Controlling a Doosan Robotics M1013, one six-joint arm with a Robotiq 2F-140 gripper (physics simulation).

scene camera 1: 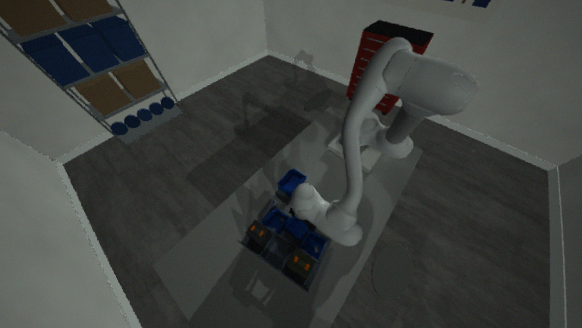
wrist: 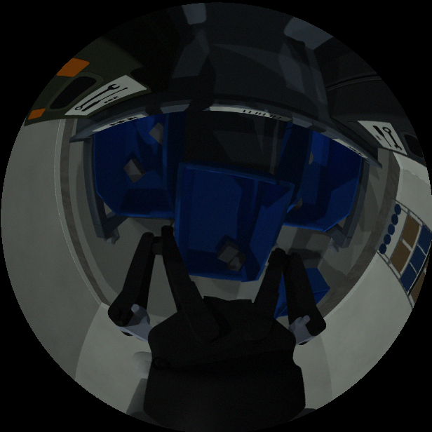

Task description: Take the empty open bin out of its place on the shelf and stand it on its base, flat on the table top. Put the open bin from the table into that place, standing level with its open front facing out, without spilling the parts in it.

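Frame: origin at the arm's base, x down, y back, z left, level; millimetres.
Seen in the pictures: gripper, fingertip midpoint: [scene camera 1: 301, 223].
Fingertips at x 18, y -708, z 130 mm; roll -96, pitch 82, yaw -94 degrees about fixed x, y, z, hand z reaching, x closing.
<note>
Offsets run from my fingertips to a thing's top centre. "pt": to the spot under its first point.
A blue open bin {pt dz +2, dx +6, dy -35 mm} [scene camera 1: 297, 228] [wrist: 212, 215] with dark grey parts at its near end is held in front of the shelf's middle place, slightly turned. The wrist view does not settle whether its far end is inside. My gripper [scene camera 1: 301, 218] [wrist: 222, 223] is shut on this bin, one finger at each side. The shelf {pt dz +224, dx -77, dy -165 mm} [scene camera 1: 312, 280] [wrist: 100, 220] has a dark middle place [wrist: 232, 145] between two blue bins. The empty blue bin {pt dz -234, dx +22, dy +147 mm} [scene camera 1: 291, 183] [wrist: 318, 283] stands on the table beside the shelf, partly hidden by a finger in the wrist view.
Blue bins with parts fill the places at the left [wrist: 132, 187] and right [wrist: 325, 200] of the middle one. Dark cases with orange latches {dz +145, dx -174, dy -160 mm} [scene camera 1: 301, 265] {dz -79, dx -199, dy -213 mm} [scene camera 1: 259, 231] stand on the shelf top. A label rail [wrist: 192, 107] runs above the bins.
</note>
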